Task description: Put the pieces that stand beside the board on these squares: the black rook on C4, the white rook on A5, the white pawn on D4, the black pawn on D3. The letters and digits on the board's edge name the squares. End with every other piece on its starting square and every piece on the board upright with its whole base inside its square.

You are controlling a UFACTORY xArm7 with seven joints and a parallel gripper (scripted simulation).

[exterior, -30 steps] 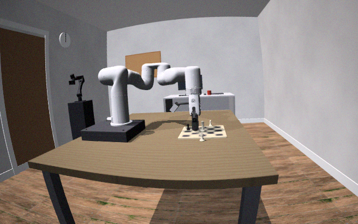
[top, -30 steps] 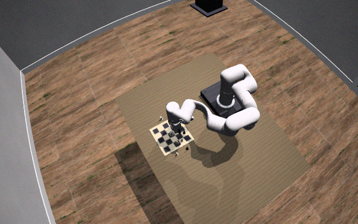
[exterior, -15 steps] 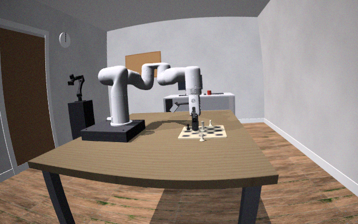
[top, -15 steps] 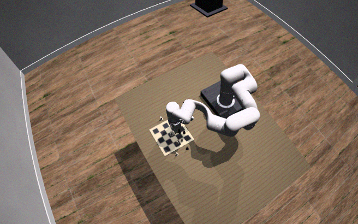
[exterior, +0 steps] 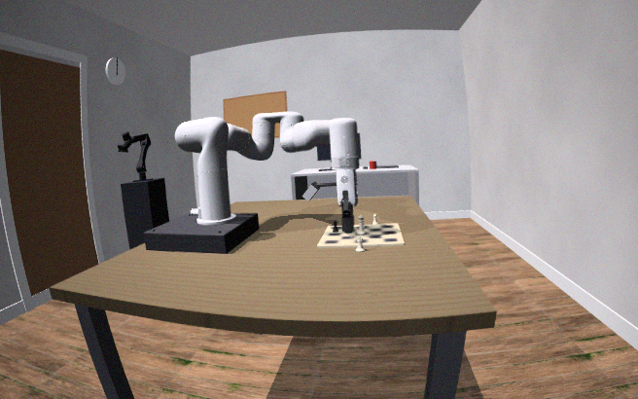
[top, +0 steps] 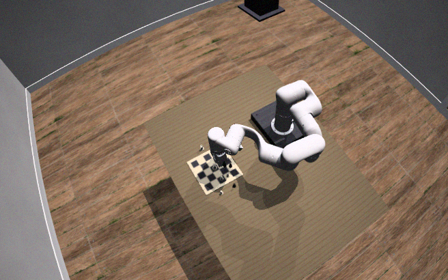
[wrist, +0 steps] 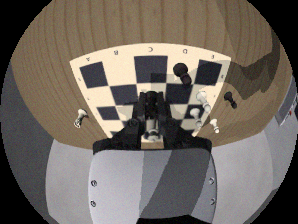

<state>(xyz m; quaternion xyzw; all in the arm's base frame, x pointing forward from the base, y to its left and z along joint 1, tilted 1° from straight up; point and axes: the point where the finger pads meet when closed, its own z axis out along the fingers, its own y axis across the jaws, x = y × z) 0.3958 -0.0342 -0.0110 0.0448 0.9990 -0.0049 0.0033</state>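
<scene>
Right now my hand is 40 mm short of the chessboard and 30 mm above it.
</scene>
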